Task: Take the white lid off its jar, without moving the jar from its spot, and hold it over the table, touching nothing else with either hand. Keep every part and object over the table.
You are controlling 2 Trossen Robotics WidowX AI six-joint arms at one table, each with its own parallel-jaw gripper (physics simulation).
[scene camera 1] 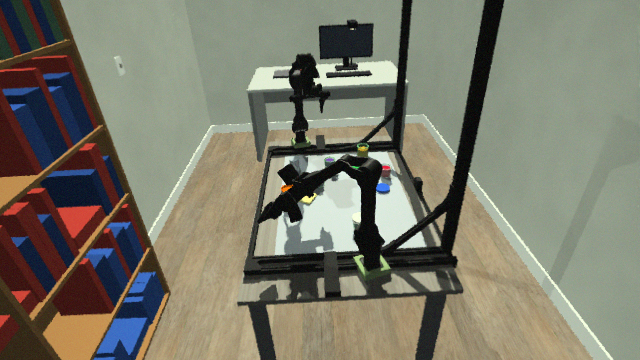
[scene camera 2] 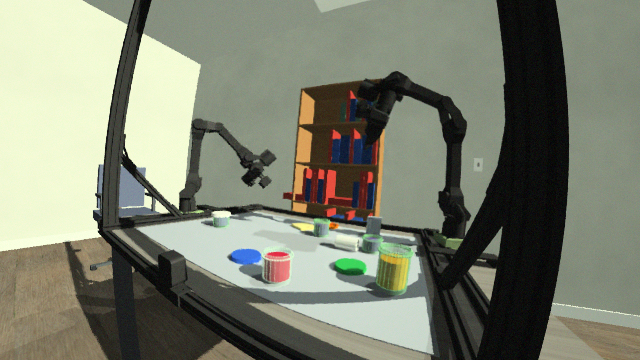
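Seen in the pictures: left gripper, between the fingertips: [scene camera 1: 261,220]; right gripper, between the fingertips: [scene camera 1: 312,114] [scene camera 2: 365,147]; left arm's base, origin of its link: [scene camera 1: 371,262] [scene camera 2: 186,210]; right arm's base, origin of its link: [scene camera 1: 300,140] [scene camera 2: 453,236].
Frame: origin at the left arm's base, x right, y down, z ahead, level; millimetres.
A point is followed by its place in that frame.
Observation:
The white lid [scene camera 1: 356,218] @(z 217, x 39, y -27 mm) [scene camera 2: 221,214] @(z 234, x 78, y -26 mm) sits on its small clear jar [scene camera 2: 221,222] @(z 236, x 81, y 2 mm), which stands upright at the far left of the table in scene camera 2. In scene camera 1 the left arm partly hides it. My left gripper [scene camera 1: 278,219] [scene camera 2: 256,183] @(z 152, x -340, y -179 mm) is open and empty, raised above the table near its left edge in scene camera 1, well apart from the lid. My right gripper [scene camera 1: 322,104] [scene camera 2: 368,138] @(z 714, x 29, y -294 mm) is open and empty, high up at the far end in scene camera 1, tilted downward. Its fingers overlap in scene camera 2.
A red-filled jar [scene camera 1: 385,171] @(z 515, x 329, y -19 mm) [scene camera 2: 277,266] @(z 548, x 368, y -17 mm), a yellow-filled jar [scene camera 1: 362,149] @(z 733, x 305, y -45 mm) [scene camera 2: 393,270] @(z 750, x 349, y -24 mm), a blue lid [scene camera 1: 383,188] @(z 426, x 273, y 13 mm) [scene camera 2: 246,256] @(z 446, x 286, y 13 mm), a green lid [scene camera 2: 350,266] @(z 680, x 262, y 13 mm), a lying white cylinder [scene camera 2: 346,243] @(z 671, x 138, y 0 mm) and a yellow piece [scene camera 1: 308,199] @(z 476, x -84, y 14 mm) [scene camera 2: 303,227] @(z 509, x -48, y 14 mm) are on the table. Black frame posts [scene camera 1: 475,120] @(z -36, x 301, y -497 mm) [scene camera 2: 532,150] @(z 778, x 559, y -202 mm) rise at its edges.

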